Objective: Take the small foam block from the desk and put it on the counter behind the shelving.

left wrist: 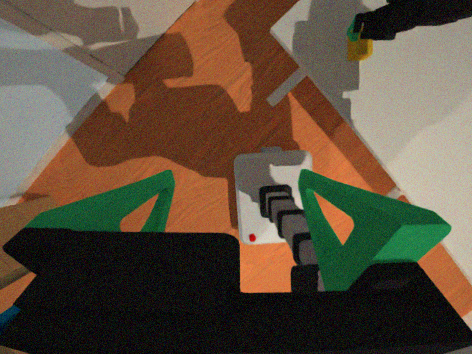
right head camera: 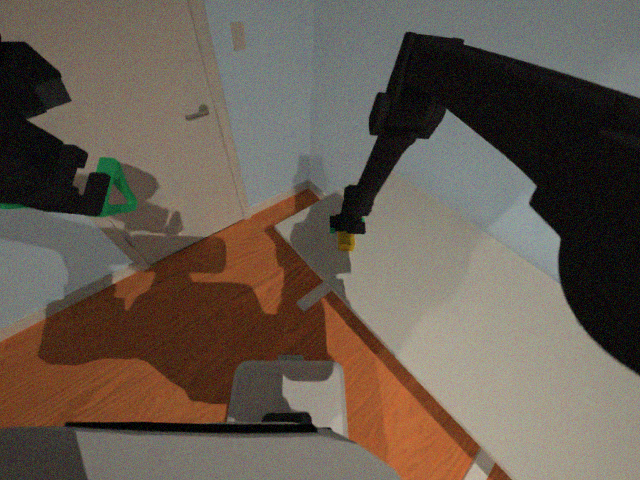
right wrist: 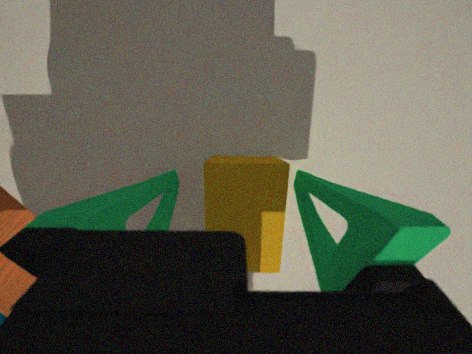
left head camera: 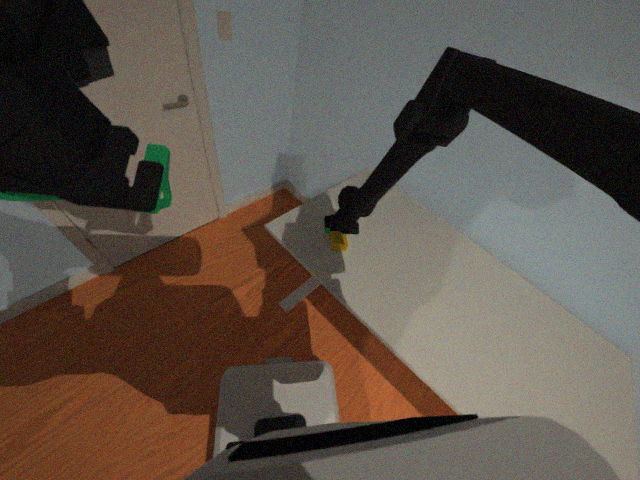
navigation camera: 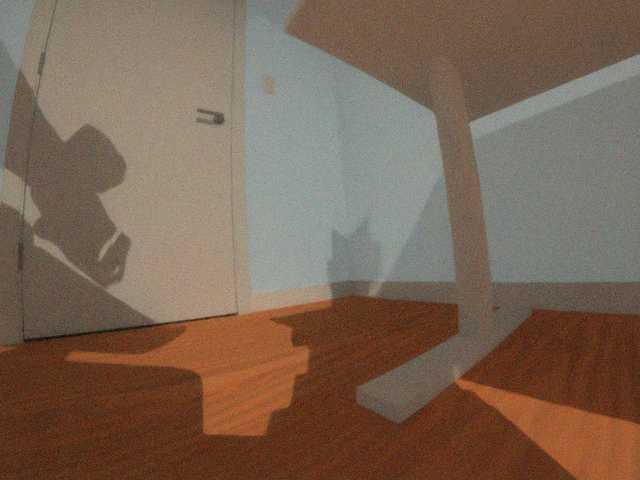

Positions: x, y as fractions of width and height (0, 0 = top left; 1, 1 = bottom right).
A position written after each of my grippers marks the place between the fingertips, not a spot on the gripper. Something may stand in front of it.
my left gripper: left wrist 0.50, 0.50; right head camera 0.16, 0.42; left head camera 0.20, 0.41; not seen in the right wrist view (out of frame); not seen in the navigation camera view (out of frame)
